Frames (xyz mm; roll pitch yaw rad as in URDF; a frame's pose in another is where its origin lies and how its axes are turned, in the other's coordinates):
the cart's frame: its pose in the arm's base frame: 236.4 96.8 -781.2 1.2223 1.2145 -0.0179
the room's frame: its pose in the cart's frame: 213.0 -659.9 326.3 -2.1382 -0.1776 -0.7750
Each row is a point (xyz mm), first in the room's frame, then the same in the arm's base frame.
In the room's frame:
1: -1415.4 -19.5 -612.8
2: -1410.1 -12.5 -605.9
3: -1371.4 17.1 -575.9
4: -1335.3 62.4 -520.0
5: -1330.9 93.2 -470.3
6: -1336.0 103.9 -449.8
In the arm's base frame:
1: -52.5 -291.0 373.2
2: -55.8 -284.1 365.1
3: -74.6 -260.7 316.3
4: -90.7 -209.1 256.7
5: -89.0 -158.2 227.7
6: -84.6 -135.7 221.7

